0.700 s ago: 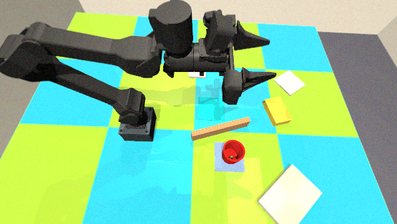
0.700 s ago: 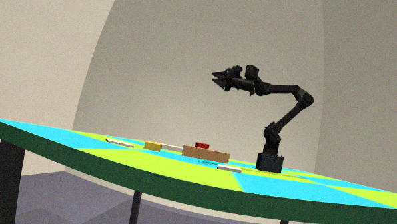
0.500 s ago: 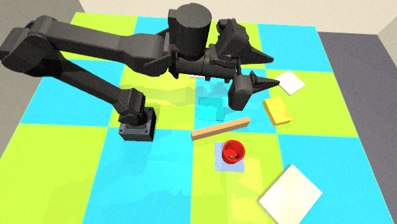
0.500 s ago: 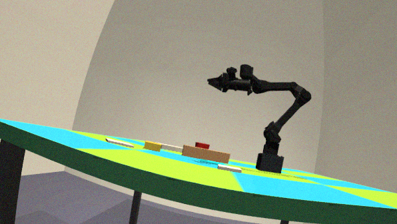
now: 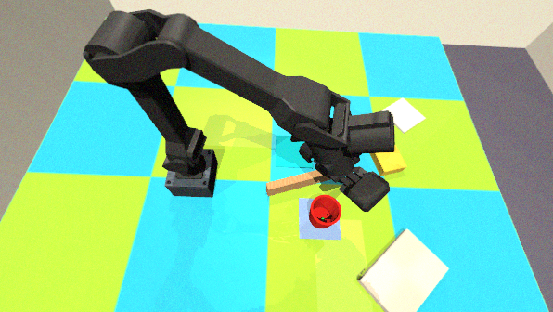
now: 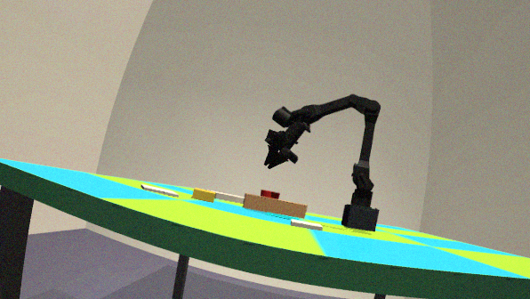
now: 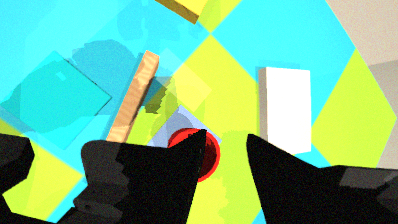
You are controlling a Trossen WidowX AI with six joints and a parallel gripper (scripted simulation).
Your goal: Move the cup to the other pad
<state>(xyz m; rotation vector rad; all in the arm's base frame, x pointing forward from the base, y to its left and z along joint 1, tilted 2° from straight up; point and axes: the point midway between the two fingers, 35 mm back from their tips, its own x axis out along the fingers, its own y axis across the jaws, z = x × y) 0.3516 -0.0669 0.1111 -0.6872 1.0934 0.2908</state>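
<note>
Now: the red cup 12 cm below my gripper tip, 3 cm to the right of it and 3 cm behind it. Round my gripper tip: pale blue pad (17 cm below, 3 cm to the right, 3 cm behind); then green marble (15 cm below, 3 cm to the right, 3 cm behind); then wooden bar (15 cm below, 7 cm to the left, 7 cm behind).
</note>
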